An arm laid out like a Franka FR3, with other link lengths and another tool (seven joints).
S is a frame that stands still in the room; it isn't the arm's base.
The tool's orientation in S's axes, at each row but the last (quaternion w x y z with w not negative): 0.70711, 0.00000, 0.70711, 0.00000; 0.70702, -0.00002, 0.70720, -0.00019; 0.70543, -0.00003, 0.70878, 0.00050; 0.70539, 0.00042, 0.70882, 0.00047
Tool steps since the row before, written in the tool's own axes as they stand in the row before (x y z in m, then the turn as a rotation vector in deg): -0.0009, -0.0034, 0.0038, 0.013, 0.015, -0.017; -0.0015, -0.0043, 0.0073, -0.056, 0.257, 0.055; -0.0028, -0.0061, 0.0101, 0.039, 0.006, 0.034; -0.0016, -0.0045, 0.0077, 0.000, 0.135, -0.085
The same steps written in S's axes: 0.0038, -0.0034, 0.0009, -0.017, 0.015, -0.013; 0.0073, -0.0043, 0.0015, 0.055, 0.257, 0.056; 0.0101, -0.0061, 0.0027, 0.034, 0.006, -0.039; 0.0077, -0.0045, 0.0016, -0.085, 0.135, 0.001
